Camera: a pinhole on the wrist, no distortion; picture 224 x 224 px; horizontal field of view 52.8 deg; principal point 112.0 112.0 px. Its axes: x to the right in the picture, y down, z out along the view. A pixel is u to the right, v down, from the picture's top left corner.
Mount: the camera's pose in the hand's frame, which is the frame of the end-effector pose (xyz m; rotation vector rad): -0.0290 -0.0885 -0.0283 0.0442 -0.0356 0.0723
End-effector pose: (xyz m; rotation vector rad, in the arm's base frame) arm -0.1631 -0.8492 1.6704 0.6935 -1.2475 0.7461
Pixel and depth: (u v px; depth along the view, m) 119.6 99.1 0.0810
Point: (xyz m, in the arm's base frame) -0.1190 -0.9511 1.6463
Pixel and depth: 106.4 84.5 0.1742
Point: -0.1553 -1.0385 1.6532
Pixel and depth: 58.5 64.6 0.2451
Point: -0.1717 -1.1208 1.6106
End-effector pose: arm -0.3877 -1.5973 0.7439 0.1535 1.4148 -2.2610
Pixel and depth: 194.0 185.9 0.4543
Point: -0.3973 -2.0338 0.8686
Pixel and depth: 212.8 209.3 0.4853
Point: -0.4052 -2.1024 0.8183
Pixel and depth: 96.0 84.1 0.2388
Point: -0.3683 -1.7154 0.9644
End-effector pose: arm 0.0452 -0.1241 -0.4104 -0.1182 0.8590 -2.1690
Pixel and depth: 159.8 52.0 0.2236
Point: 0.0032 -0.1681 -0.1694
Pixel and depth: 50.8 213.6 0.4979
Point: 0.4094 -0.2900 -0.0739
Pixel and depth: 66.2 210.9 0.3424
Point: 0.2637 -0.2300 -0.1695
